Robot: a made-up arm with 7 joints. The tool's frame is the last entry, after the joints.
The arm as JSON. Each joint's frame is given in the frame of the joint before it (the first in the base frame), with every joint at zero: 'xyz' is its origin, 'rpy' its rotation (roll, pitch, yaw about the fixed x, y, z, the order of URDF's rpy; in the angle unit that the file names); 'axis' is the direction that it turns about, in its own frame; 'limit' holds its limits. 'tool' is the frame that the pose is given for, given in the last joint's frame.
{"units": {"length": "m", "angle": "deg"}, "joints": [
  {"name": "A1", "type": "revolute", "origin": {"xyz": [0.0, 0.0, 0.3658], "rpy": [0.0, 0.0, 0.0]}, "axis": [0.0, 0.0, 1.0], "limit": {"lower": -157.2, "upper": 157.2}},
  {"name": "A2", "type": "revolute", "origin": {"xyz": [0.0, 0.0, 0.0], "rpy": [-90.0, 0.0, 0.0]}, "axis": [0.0, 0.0, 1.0], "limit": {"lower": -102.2, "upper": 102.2}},
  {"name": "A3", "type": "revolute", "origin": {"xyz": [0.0, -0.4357, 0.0], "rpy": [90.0, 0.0, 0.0]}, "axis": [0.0, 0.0, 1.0], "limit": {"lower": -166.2, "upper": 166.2}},
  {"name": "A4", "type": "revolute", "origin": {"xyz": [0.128, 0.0, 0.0], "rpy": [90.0, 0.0, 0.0]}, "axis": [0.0, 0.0, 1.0], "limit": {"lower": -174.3, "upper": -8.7}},
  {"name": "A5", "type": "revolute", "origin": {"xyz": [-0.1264, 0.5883, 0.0], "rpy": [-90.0, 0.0, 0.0]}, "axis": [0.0, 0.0, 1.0], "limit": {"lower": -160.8, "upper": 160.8}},
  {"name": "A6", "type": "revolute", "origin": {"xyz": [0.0, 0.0, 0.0], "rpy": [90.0, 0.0, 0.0]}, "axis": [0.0, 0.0, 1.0], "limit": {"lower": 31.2, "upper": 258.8}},
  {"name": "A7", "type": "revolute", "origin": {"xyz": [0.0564, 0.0, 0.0], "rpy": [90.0, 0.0, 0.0]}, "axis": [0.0, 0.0, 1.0], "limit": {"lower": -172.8, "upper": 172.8}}
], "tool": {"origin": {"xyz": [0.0, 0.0, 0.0], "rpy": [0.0, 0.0, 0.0]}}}
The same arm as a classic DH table. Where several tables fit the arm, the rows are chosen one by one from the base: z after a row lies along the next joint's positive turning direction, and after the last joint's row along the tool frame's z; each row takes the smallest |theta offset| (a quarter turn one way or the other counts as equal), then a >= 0, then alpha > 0; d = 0 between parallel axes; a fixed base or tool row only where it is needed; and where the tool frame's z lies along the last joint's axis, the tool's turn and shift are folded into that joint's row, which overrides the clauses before.
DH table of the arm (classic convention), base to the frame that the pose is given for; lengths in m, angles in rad. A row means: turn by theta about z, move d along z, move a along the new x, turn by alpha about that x. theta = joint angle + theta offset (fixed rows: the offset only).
A1: a 0.0000; alpha -1.5708; d 0.3658; theta offset 0.0000
A2: a 0.0000; alpha 1.5708; d 0.0000; theta offset 0.0000
A3: a 0.1280; alpha 1.5708; d 0.4357; theta offset 0.0000
A4: a -0.1264; alpha -1.5708; d 0.0000; theta offset 0.0000
A5: a 0.0000; alpha 1.5708; d 0.5883; theta offset 0.0000
A6: a 0.0564; alpha 1.5708; d 0.0000; theta offset 0.0000
A7: a 0.0000; alpha 0.0000; d 0.0000; theta offset 0.0000
Joint limits (rad, base to tool): -2.7437..2.7437 -1.7837..1.7837 -2.9007..2.9007 -3.0421..-0.1518 -2.8065..2.8065 0.5445..4.5169 -3.0159..3.0159

